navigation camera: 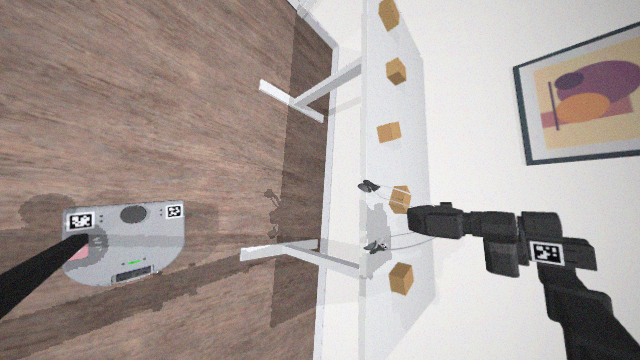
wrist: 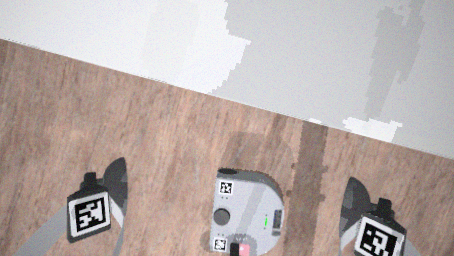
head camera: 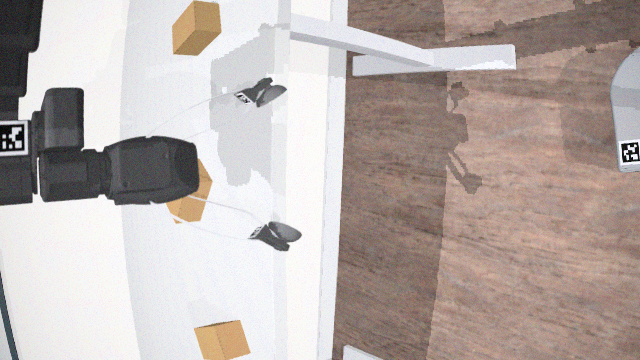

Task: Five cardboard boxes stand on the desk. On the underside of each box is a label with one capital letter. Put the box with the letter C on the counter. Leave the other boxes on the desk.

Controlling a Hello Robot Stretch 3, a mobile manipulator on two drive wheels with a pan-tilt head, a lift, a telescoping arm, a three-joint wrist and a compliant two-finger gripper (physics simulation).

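Where they show: gripper, fingertip midpoint: (navigation camera: pixel 361 216) (head camera: pixel 289 161); robot's base, link origin: (navigation camera: pixel 133 213).
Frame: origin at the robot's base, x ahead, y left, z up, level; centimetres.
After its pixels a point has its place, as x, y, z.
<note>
Five plain cardboard boxes stand in a row on the white desk (head camera: pixel 165 275) {18.2, -95.1, 95.0} (navigation camera: pixel 412 165) {15.0, -98.4, 95.0} (wrist: pixel 100 30). In the navigation view they are the first box (navigation camera: pixel 389 15) {76.0, -74.5, 98.3} at the top, the second (navigation camera: pixel 396 71) {51.7, -74.7, 99.2}, the third (navigation camera: pixel 389 132) {24.2, -62.4, 99.3} (head camera: pixel 223 340) {23.9, -62.4, 99.2}, the fourth (navigation camera: pixel 400 200) {0.0, -67.7, 99.1} (head camera: pixel 187 212) {3.5, -71.0, 98.2} and the fifth (navigation camera: pixel 401 278) {-25.3, -61.8, 99.4} (head camera: pixel 196 27) {-25.6, -61.8, 99.8}. No letter shows; the undersides are hidden. My gripper (head camera: pixel 278 164) {-2.2, -43.9, 97.1} (navigation camera: pixel 372 217) {-2.2, -43.9, 97.1} (wrist: pixel 233 187) {-2.2, -43.9, 97.1} is open and empty, above the desk, fingers towards its front edge. Its body partly covers the fourth box in the head view. The counter cannot be made out.
My grey base (head camera: pixel 627 120) {-8.1, -12.9, 16.0} (navigation camera: pixel 150 235) {-9.4, -4.9, 16.0} (wrist: pixel 250 200) stands on the wood floor (head camera: pixel 525 250) {27.7, -51.7, 0.0} (navigation camera: pixel 175 125) {46.2, -16.2, 0.1} (wrist: pixel 165 130) in front of the desk. White desk legs (head camera: pixel 475 57) (navigation camera: pixel 320 257) {-36.2, -79.7, 43.5} reach out at floor level. A framed picture (navigation camera: pixel 590 95) {39.0, -138.4, 156.1} hangs on the wall behind the desk.
</note>
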